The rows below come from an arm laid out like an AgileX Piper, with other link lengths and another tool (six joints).
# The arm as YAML. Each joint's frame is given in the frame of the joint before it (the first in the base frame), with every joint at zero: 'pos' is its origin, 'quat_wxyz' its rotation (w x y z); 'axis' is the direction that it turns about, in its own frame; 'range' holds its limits. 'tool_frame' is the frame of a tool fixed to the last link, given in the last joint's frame.
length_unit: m
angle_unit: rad
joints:
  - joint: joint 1
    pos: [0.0, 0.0, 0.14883]
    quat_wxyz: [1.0, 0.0, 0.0, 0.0]
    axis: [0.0, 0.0, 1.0]
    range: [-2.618, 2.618]
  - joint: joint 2
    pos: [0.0, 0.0, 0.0]
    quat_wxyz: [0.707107, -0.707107, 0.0, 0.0]
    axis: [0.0, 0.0, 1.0]
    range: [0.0, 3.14]
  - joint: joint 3
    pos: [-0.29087, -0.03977, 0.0]
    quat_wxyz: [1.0, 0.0, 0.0, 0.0]
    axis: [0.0, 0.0, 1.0]
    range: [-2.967, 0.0]
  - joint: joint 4
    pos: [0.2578, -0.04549, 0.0]
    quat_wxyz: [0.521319, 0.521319, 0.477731, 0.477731]
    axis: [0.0, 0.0, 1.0]
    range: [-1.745, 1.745]
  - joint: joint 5
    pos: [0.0, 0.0, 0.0]
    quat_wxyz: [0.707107, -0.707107, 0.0, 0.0]
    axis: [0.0, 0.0, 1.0]
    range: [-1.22, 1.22]
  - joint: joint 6
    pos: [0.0, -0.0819, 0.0]
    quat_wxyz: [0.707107, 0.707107, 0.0, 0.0]
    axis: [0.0, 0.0, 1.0]
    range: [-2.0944, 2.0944]
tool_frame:
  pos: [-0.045, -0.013, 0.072]
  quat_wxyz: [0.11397, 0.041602, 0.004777, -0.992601]
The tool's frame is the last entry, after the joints.
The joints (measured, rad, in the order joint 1, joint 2, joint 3, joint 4, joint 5, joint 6), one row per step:
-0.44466, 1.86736, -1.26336, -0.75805, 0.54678, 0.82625
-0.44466, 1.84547, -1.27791, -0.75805, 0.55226, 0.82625
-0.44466, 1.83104, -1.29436, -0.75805, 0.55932, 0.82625
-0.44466, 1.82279, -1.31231, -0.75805, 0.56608, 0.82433
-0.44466, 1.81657, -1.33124, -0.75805, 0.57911, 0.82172
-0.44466, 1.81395, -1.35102, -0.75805, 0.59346, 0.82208
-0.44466, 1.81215, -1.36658, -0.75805, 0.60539, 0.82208
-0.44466, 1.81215, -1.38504, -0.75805, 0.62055, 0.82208
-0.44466, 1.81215, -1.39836, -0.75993, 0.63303, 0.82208
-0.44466, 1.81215, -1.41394, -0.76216, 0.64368, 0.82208
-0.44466, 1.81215, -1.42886, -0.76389, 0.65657, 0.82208
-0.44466, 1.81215, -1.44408, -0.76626, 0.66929, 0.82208
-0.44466, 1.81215, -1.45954, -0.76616, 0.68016, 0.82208
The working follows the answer.
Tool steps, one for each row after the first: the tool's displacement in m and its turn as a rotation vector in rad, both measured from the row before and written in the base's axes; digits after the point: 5 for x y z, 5 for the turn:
0.00012, -0.00065, 0.01530, -0.01559, -0.02853, -0.00331
0.00042, -0.00096, 0.01240, -0.01304, -0.02231, -0.00434
0.00107, -0.00115, 0.01008, -0.01167, -0.01724, -0.00285
0.00040, -0.00147, 0.00911, -0.01100, -0.01106, -0.00640
0.00045, -0.00176, 0.00763, -0.00837, -0.00943, -0.00938
0.00021, -0.00136, 0.00585, -0.00640, -0.00658, -0.00766
0.00027, -0.00172, 0.00586, -0.00642, -0.00519, -0.00979
-0.00005, -0.00133, 0.00427, -0.00597, -0.00188, -0.00750
0.00040, -0.00136, 0.00529, -0.00737, -0.00520, -0.00628
-0.00005, -0.00136, 0.00485, -0.00630, -0.00320, -0.00798
-0.00006, -0.00135, 0.00504, -0.00691, -0.00340, -0.00777
0.00012, -0.00117, 0.00506, -0.00503, -0.00605, -0.00728

Tool pose at each row, in the base's axes (x y z in m, rotation vector in rad; rounded; the steps above come from the unrounded poses):
0.39893, -0.27111, 0.22189, 2.29220, -1.16296, 0.94088
0.39905, -0.27176, 0.23719, 2.27097, -1.16665, 0.98107
0.39947, -0.27272, 0.24959, 2.25195, -1.17049, 1.01195
0.40054, -0.27388, 0.25968, 2.23621, -1.17162, 1.03645
0.40094, -0.27535, 0.26879, 2.21963, -1.17413, 1.05155
0.40139, -0.27711, 0.27642, 2.20301, -1.18087, 1.06242
0.40160, -0.27847, 0.28227, 2.19005, -1.18618, 1.06971
0.40187, -0.28019, 0.28813, 2.17569, -1.19289, 1.07439
0.40182, -0.28153, 0.29240, 2.16449, -1.19624, 1.07579
0.40222, -0.28289, 0.29769, 2.15227, -1.19875, 1.08220
0.40217, -0.28425, 0.30254, 2.14003, -1.20279, 1.08505
0.40212, -0.28561, 0.30758, 2.12743, -1.20620, 1.08841
0.40223, -0.28677, 0.31264, 2.11584, -1.21180, 1.09438

